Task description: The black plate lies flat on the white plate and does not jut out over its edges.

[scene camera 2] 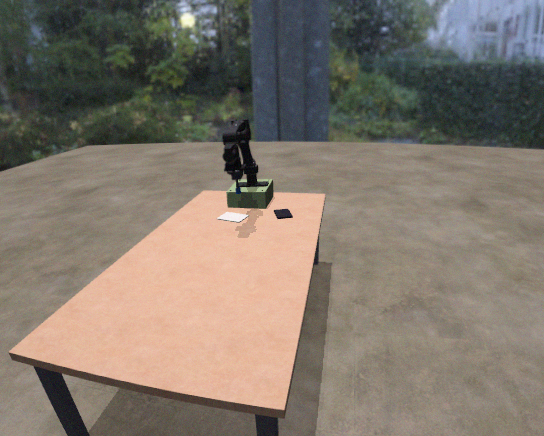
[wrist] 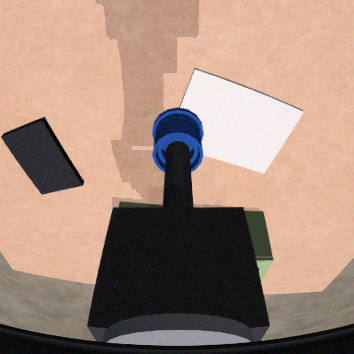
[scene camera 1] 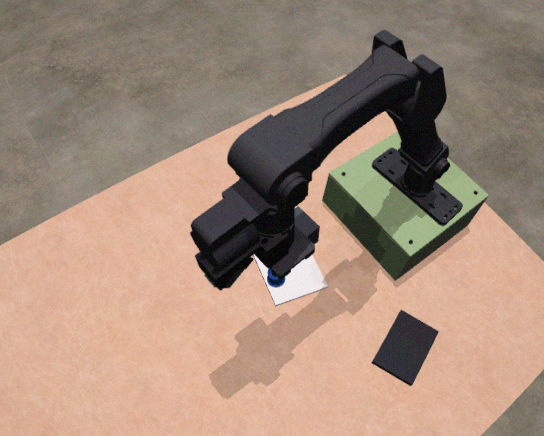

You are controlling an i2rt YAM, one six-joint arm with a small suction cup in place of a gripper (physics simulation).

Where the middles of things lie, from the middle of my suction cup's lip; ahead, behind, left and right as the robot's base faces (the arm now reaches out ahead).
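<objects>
The white plate (scene camera 1: 305,278) has my suction cup 110 mm past it, 70 mm to the left of it and 190 mm above it. As for the black plate (scene camera 1: 407,344), it is 160 mm behind my suction cup, 180 mm below it and 210 mm to the left of it.
</objects>
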